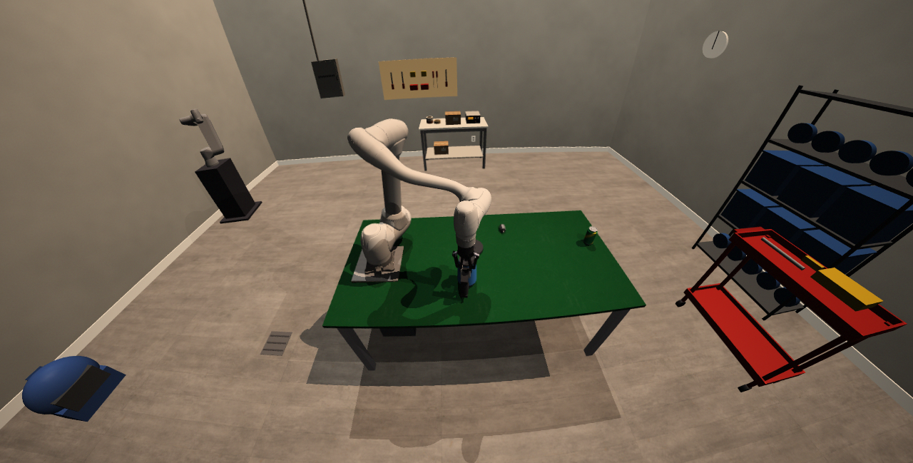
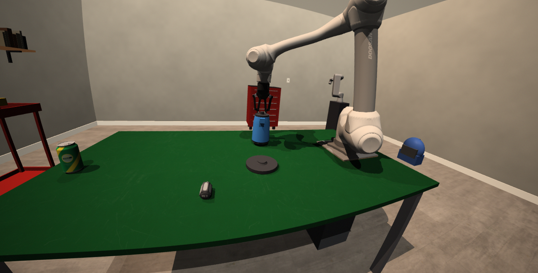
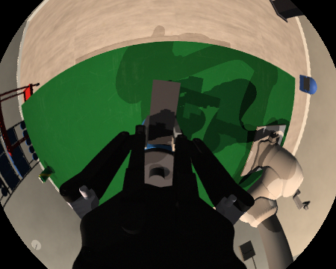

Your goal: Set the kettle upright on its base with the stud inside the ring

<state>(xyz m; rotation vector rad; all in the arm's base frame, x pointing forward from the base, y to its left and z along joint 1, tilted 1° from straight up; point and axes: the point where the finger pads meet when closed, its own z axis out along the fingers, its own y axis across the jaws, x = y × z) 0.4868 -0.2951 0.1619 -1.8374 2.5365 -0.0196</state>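
Now: hand 50 mm above the blue kettle, 30 mm to the right of it and 10 mm short of it. From my hand the other things lie so: yellow can: 910 mm ahead, 190 mm to the left, 100 mm below; then dark round base: 310 mm to the left, 150 mm below, 100 mm ahead.
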